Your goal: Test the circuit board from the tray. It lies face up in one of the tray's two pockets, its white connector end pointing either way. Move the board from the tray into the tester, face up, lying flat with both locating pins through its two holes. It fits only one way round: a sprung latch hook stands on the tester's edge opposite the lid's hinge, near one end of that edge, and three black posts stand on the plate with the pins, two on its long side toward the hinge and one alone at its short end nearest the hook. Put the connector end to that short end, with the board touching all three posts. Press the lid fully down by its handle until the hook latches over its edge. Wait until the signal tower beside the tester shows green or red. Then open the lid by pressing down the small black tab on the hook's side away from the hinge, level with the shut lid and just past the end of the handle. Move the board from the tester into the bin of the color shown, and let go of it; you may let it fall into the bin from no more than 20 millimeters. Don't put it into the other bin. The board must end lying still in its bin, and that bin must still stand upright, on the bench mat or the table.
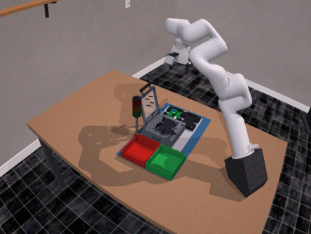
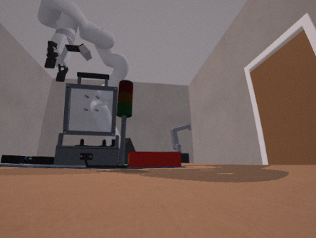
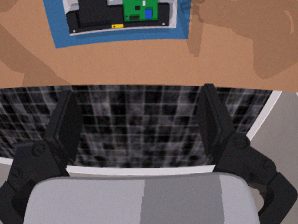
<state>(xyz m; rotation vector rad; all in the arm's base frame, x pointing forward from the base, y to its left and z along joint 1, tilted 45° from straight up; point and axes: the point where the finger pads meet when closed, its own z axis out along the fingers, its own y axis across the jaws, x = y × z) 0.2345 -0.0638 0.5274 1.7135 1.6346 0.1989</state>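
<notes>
The green circuit board is 310 mm below my hand. From my hand the other things lie so: tester lid (120 mm ahead, 150 mm to the left, 150 mm below); then black latch block (50 mm behind, 240 mm to the left, 240 mm below); then tester plate (180 mm to the left, 260 mm below).
</notes>
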